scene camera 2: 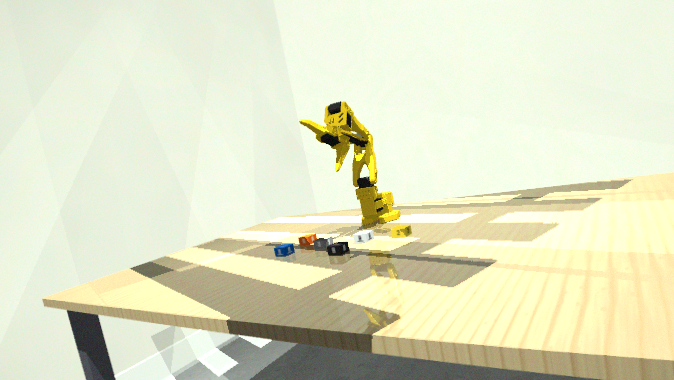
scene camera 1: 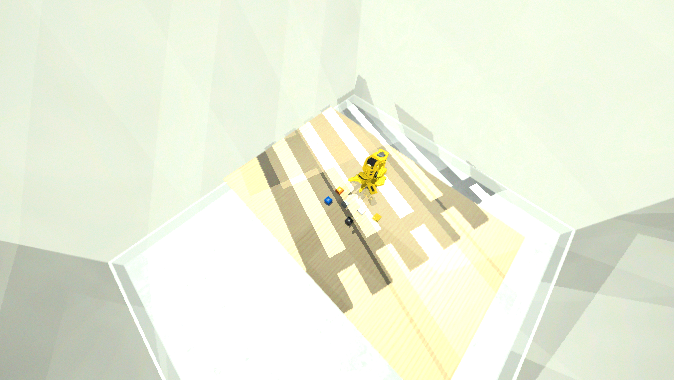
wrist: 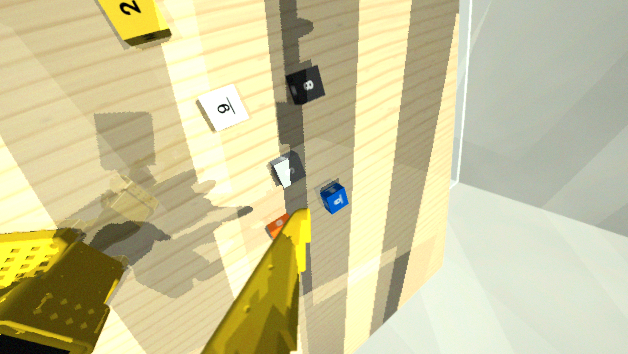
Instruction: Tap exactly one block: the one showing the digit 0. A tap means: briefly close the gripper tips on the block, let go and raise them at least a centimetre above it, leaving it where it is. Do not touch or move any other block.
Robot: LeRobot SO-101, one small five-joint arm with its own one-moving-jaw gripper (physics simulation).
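Note:
The orange block lies on the table; its top digit looks like 0 in the wrist view, where a yellow jaw partly covers it. My gripper is wide open and empty, high above the table and the blocks. In the wrist view one notched jaw shows at the lower middle, with its tip drawn between the orange block and the blue block. The grey block lies near the orange one; its digit is washed out by glare.
A black block shows 8. A white block shows an underlined digit. A yellow block shows 2. Strong light and shadow bands cross the wooden table.

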